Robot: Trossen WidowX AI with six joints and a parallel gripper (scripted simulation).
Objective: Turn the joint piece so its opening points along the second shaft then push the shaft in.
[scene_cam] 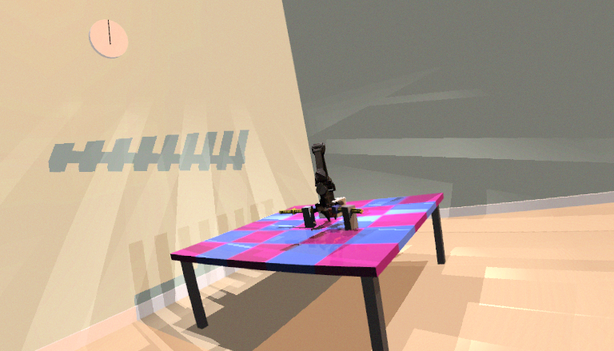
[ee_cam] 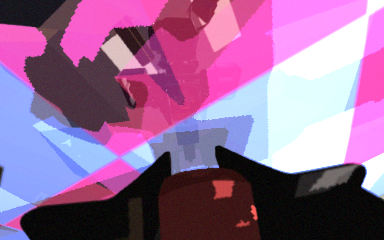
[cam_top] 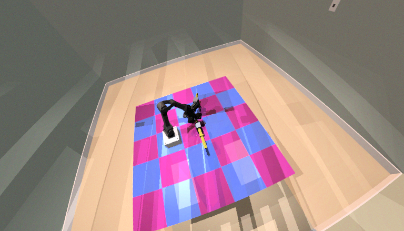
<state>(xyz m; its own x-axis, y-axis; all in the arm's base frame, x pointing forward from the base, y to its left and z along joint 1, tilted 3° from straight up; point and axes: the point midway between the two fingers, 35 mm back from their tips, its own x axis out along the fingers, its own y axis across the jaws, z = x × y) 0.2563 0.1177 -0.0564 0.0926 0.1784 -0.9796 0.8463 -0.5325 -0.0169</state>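
Now: the red-orange joint piece 5 cm above my gripper tip.
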